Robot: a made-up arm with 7 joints.
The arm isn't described. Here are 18 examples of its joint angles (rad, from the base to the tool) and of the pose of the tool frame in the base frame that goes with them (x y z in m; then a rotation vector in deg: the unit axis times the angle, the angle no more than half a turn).
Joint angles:
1: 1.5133 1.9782 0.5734 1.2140 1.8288 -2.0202 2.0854
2: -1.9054 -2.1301 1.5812 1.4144 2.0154 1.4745 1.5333
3: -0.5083 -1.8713 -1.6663 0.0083 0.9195 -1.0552 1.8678
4: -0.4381 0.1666 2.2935 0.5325 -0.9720 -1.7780 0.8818
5: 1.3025 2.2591 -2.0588 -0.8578 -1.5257 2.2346 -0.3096
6: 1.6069 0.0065 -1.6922 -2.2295 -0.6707 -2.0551 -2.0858
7: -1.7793 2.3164 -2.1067 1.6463 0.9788 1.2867 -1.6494
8: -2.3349 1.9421 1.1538 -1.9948 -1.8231 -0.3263 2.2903
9: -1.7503 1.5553 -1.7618 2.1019 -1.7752 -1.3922 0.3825
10: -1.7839 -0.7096 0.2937 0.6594 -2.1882 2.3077 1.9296
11: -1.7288 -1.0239 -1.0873 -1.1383 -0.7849 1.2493 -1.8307
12: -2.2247 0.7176 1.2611 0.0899 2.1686 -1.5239 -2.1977
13: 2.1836 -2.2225 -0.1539 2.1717 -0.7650 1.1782 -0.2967
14: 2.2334 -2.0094 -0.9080 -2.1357 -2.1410 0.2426 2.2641
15: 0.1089 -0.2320 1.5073 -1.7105 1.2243 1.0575 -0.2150
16: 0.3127 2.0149 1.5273 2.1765 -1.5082 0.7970 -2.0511
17: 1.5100 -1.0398 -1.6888 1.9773 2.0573 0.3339 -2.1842
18: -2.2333 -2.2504 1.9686 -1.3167 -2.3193 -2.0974 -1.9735
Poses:
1: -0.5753 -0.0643 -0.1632 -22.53 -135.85 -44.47
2: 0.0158 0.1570 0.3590 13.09 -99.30 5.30
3: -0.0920 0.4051 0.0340 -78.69 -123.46 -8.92
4: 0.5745 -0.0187 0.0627 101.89 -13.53 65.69
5: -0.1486 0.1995 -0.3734 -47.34 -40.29 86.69
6: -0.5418 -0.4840 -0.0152 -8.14 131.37 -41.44
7: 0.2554 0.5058 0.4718 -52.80 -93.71 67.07
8: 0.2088 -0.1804 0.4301 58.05 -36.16 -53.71
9: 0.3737 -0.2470 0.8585 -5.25 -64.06 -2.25
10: 0.1982 0.1764 -0.4735 -107.60 6.58 89.23
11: 0.0411 -0.3637 -0.0131 -98.83 106.36 -46.13
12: -0.2532 -0.3767 0.2493 22.45 -156.79 -62.00
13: -0.1607 0.0641 0.0258 -47.32 86.70 -55.69
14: -0.0809 -0.1997 0.3278 -23.55 -12.54 -97.68
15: -0.1946 -0.1619 -0.0596 45.65 -69.23 99.59
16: 0.3431 -0.0314 0.0475 18.22 -84.90 -39.16
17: -0.4195 0.0872 0.5228 71.05 -21.39 106.05
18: 0.5284 -0.1166 0.0099 -38.97 47.32 1.87
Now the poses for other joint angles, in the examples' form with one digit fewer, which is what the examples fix.
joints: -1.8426 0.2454 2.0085 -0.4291 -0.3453 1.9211 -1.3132
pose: 0.358 -0.261 -0.061 79.2 8.6 -104.8
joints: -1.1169 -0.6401 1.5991 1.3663 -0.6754 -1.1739 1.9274
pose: 0.305 -0.568 -0.002 -119.2 97.3 -25.0
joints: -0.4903 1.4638 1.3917 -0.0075 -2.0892 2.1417 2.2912
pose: -0.158 -0.003 0.158 -5.9 -135.2 -71.6
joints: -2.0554 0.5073 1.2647 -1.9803 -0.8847 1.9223 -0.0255
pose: 0.073 -0.132 0.208 -53.8 66.2 88.9
